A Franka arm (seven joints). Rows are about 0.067 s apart.
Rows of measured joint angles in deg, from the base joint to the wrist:
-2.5, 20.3, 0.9, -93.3, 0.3, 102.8, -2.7
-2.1, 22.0, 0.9, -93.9, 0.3, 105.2, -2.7
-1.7, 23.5, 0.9, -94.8, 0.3, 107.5, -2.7
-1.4, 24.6, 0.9, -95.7, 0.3, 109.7, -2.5
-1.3, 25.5, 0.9, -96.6, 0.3, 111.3, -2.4
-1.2, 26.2, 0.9, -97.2, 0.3, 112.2, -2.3
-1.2, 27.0, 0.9, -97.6, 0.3, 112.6, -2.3
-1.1, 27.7, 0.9, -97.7, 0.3, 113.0, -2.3
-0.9, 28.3, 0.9, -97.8, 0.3, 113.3, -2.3
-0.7, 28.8, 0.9, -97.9, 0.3, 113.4, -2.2
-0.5, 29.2, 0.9, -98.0, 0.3, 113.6, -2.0
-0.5, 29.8, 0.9, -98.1, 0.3, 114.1, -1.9
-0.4, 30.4, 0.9, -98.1, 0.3, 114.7, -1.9
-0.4, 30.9, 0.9, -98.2, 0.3, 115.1, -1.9
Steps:
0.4, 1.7, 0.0, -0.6, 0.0, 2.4, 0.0
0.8, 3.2, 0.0, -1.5, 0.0, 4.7, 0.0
1.1, 4.3, 0.0, -2.4, 0.0, 6.9, 0.2
1.2, 5.2, 0.0, -3.3, 0.0, 8.5, 0.3
1.3, 5.9, 0.0, -3.9, 0.0, 9.4, 0.4
1.3, 6.7, 0.0, -4.3, 0.0, 9.8, 0.4
1.4, 7.4, 0.0, -4.4, 0.0, 10.2, 0.4
1.6, 8.0, 0.0, -4.5, 0.0, 10.5, 0.4
1.8, 8.5, 0.0, -4.6, 0.0, 10.6, 0.5
2.0, 8.9, 0.0, -4.7, 0.0, 10.8, 0.7
2.0, 9.5, 0.0, -4.8, 0.0, 11.3, 0.8
2.1, 10.1, 0.0, -4.8, 0.0, 11.9, 0.8
2.1, 10.6, 0.0, -4.9, 0.0, 12.3, 0.8

